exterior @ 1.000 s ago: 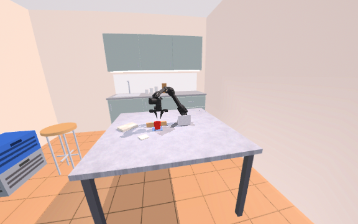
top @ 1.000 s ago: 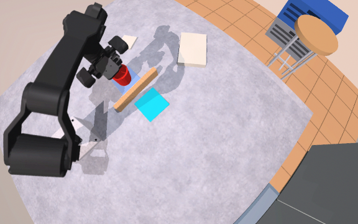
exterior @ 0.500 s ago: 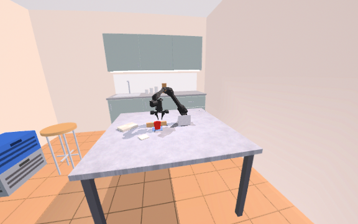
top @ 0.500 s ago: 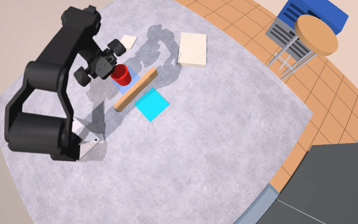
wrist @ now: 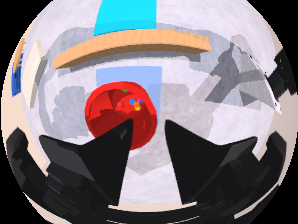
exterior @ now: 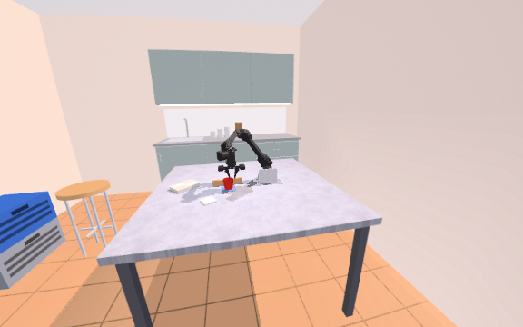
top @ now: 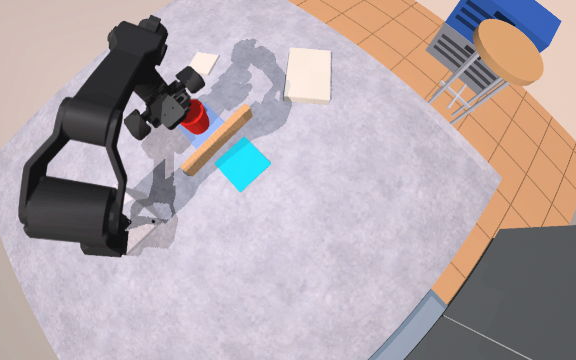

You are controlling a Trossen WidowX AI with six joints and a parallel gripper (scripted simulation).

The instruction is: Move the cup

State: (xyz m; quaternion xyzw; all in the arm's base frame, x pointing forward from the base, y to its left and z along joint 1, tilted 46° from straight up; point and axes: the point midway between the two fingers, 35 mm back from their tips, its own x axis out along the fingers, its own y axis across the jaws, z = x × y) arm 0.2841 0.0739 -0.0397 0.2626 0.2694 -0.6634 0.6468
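The red cup is 3 cm ahead of my gripper tip and 3 cm below it. From my gripper tip the other things lie so: orange-brown block 4 cm ahead, 9 cm to the right, 6 cm below; then cream tile 16 cm ahead, 17 cm to the left, 7 cm below; then cyan pad 4 cm ahead, 17 cm to the right, 8 cm below.
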